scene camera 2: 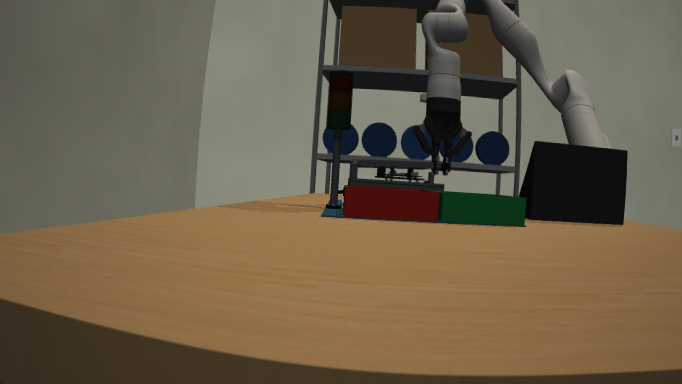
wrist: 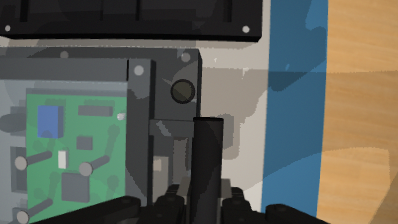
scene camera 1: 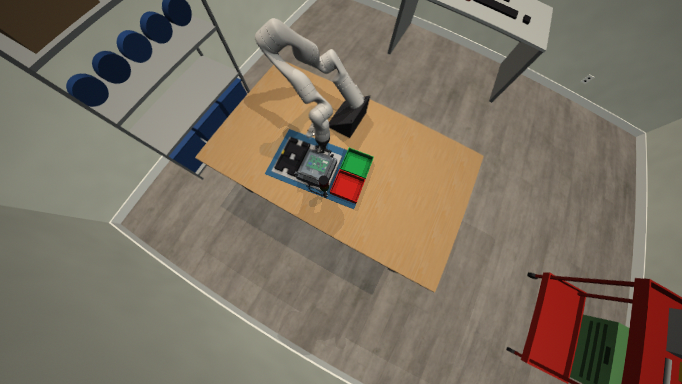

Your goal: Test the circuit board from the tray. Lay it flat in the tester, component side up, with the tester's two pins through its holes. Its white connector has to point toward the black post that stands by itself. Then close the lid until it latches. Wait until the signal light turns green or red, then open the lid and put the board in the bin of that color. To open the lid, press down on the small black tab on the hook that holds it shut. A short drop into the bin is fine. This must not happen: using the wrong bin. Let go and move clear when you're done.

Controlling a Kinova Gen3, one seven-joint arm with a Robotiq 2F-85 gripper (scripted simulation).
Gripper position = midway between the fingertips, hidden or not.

I see my gripper [scene camera 2: 440, 174], a green bin [scene camera 2: 459, 207], a red bin [scene camera 2: 359, 201] and a tester lid [scene camera 1: 314, 165].
The red bin shows as well in scene camera 1 [scene camera 1: 347, 186]. My gripper shows as well in the wrist view [wrist: 205, 193]. The tester lid is seen too in the wrist view [wrist: 84, 127]. The wrist view misses the green bin: it is out of frame. The wrist view misses the red bin: it is out of frame.
